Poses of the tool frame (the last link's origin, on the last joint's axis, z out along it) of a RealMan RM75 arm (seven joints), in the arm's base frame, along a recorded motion.
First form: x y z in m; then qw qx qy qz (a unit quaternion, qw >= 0).
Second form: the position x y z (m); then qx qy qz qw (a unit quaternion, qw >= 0). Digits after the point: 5 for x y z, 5 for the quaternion.
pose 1, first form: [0.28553 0.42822 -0.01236 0.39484 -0.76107 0.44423 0.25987]
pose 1, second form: [0.28553 0.42822 -0.01236 -0.76107 0.44423 0.25987 0.39484]
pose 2, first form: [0.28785 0.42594 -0.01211 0.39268 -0.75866 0.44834 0.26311]
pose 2, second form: [0.28785 0.42594 -0.01211 -0.75866 0.44834 0.26311 0.39268]
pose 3, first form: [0.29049 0.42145 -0.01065 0.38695 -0.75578 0.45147 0.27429]
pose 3, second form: [0.29049 0.42145 -0.01065 -0.75578 0.45147 0.27429 0.38695]
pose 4, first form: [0.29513 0.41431 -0.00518 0.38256 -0.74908 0.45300 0.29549]
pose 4, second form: [0.29513 0.41431 -0.00518 -0.74908 0.45300 0.29549 0.38256]
